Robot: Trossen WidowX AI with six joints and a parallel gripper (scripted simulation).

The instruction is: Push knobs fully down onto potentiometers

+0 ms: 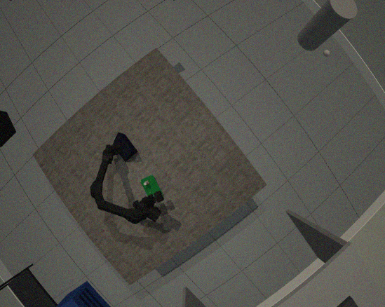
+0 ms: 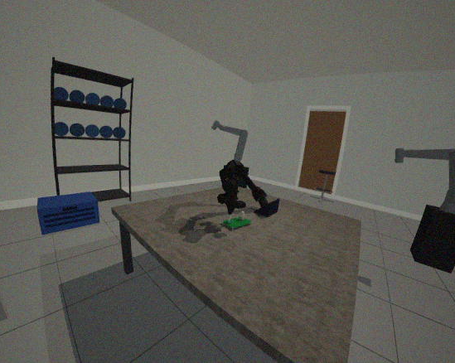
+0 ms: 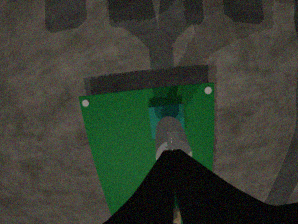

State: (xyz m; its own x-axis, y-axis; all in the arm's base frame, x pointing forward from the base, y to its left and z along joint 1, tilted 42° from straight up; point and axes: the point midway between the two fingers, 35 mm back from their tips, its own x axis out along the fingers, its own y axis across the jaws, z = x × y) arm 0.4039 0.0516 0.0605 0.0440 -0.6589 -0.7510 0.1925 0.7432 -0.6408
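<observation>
Right now my gripper tip is 10 cm past the grey knob, 2 cm to the right of it and 2 cm above it. The rest, counted from my gripper tip: pale round knob (1 cm below).
</observation>
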